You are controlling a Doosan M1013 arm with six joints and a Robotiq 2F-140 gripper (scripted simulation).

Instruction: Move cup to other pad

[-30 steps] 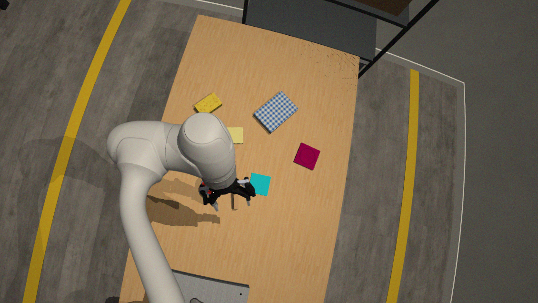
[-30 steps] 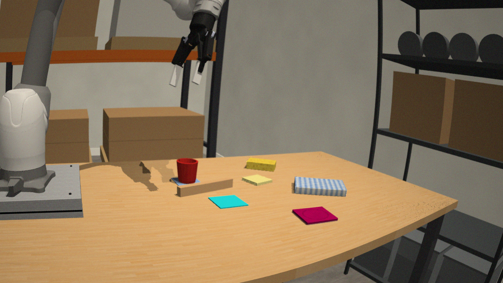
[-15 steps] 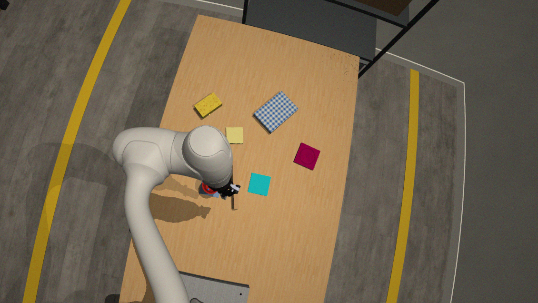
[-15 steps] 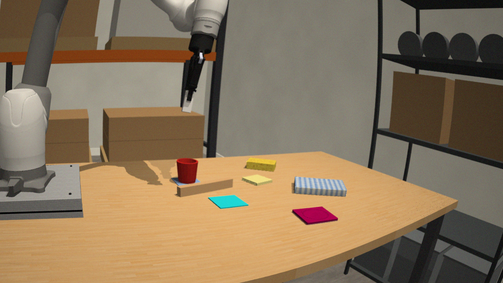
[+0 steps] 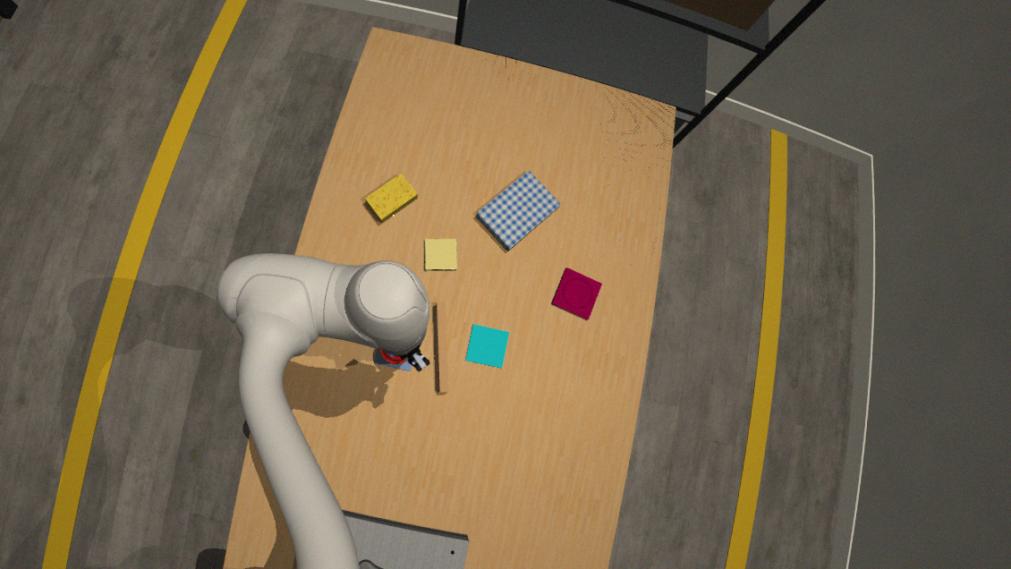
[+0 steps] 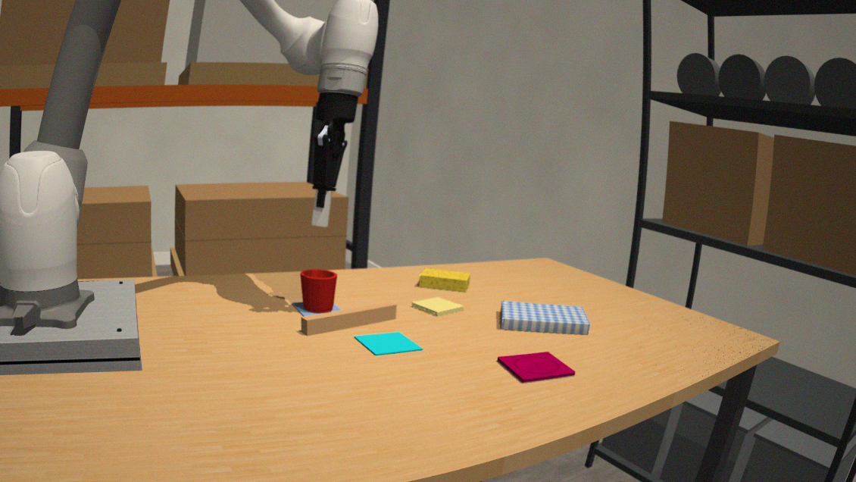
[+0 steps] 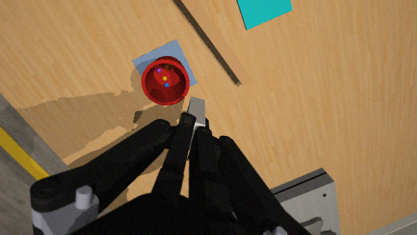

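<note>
Right now the red cup is 180 mm below my hand, 30 mm to the left of it and 10 mm ahead of it. Round my hand: wooden rail: 200 mm below, 60 mm to the right, 50 mm ahead; then cyan pad: 220 mm below, 160 mm to the right, 90 mm ahead.
</note>
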